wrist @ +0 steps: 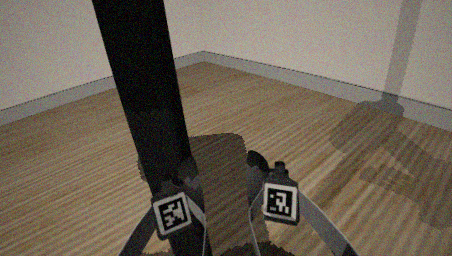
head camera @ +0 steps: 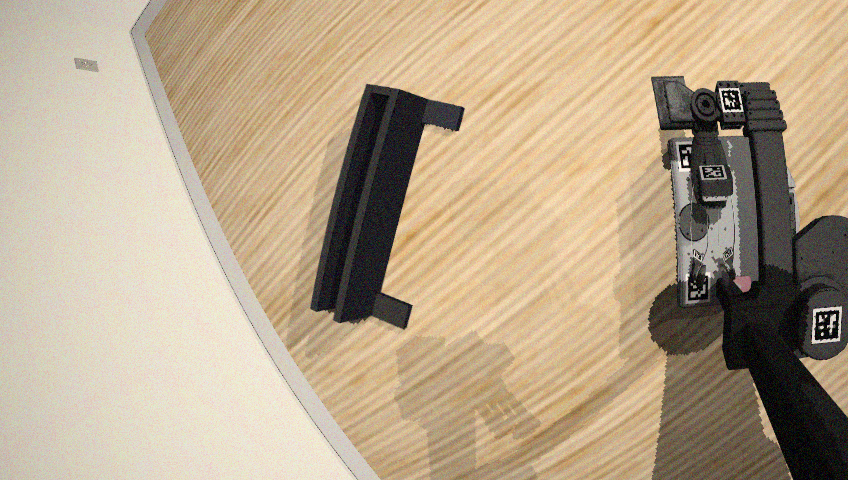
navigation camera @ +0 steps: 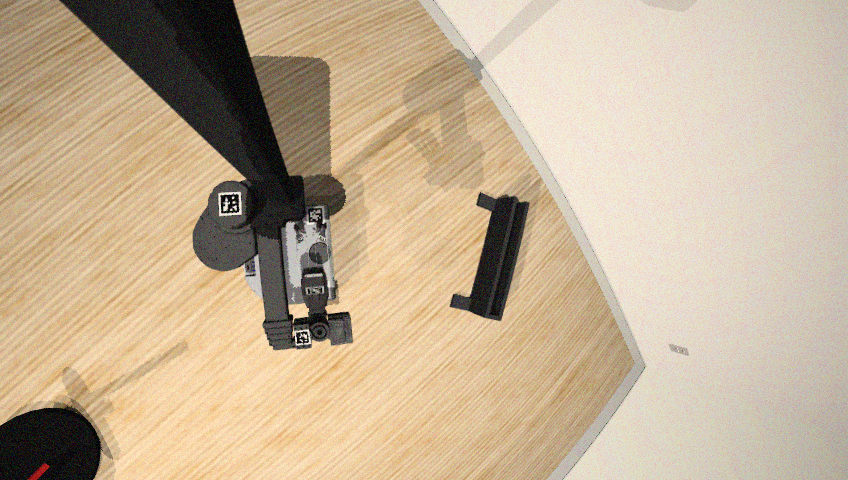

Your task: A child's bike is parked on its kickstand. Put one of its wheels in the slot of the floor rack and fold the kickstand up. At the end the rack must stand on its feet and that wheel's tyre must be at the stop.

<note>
In view: my gripper (head camera: 712, 288) and a dark floor rack (head camera: 376, 170).
The dark floor rack also shows in the navigation camera view (navigation camera: 490, 290). My gripper is seen too in the wrist view (wrist: 223, 173) and in the navigation camera view (navigation camera: 309, 219). The wrist view does not show the dark floor rack: it is out of frame.
</note>
